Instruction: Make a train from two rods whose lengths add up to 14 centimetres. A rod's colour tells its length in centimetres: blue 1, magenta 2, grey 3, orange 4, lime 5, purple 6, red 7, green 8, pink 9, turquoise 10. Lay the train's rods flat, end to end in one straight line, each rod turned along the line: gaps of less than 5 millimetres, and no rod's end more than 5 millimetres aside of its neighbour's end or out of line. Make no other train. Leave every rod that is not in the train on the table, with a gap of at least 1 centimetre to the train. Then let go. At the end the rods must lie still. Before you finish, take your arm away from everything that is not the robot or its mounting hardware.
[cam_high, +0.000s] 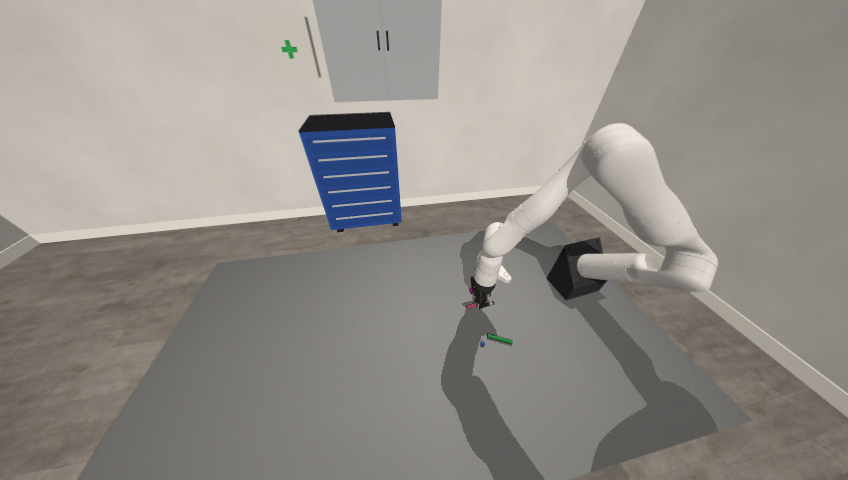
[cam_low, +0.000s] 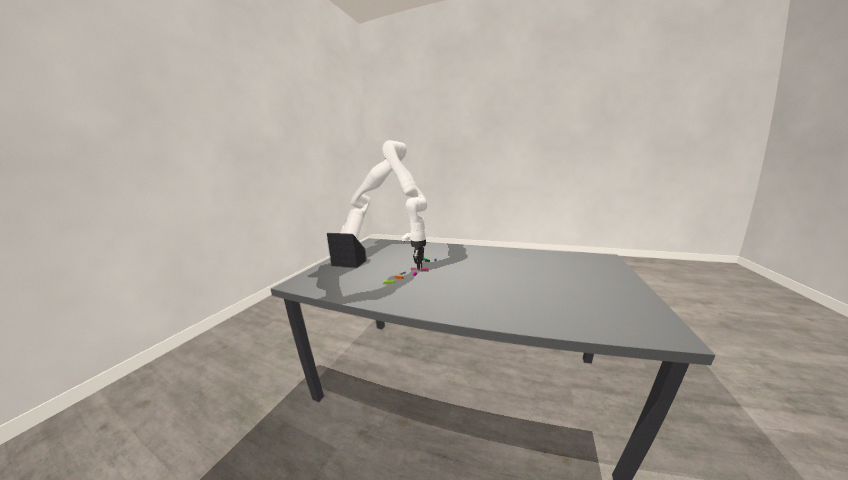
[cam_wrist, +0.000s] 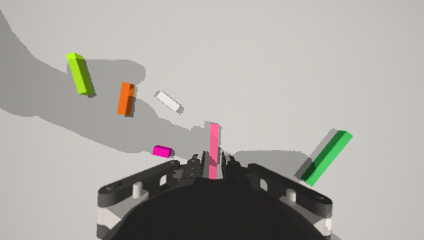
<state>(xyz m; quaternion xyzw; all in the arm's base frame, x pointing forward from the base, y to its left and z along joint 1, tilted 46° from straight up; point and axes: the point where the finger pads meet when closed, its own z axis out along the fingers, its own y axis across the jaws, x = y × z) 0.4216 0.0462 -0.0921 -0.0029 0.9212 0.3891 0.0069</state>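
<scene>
My gripper is now 2 cm above the pink rod. Round my hand: orange rod (7 cm behind, 12 cm to the right, 2 cm below); grey rod (7 cm behind, 6 cm to the right, 2 cm below); magenta rod (1 cm behind, 7 cm to the right, 2 cm below).
</scene>
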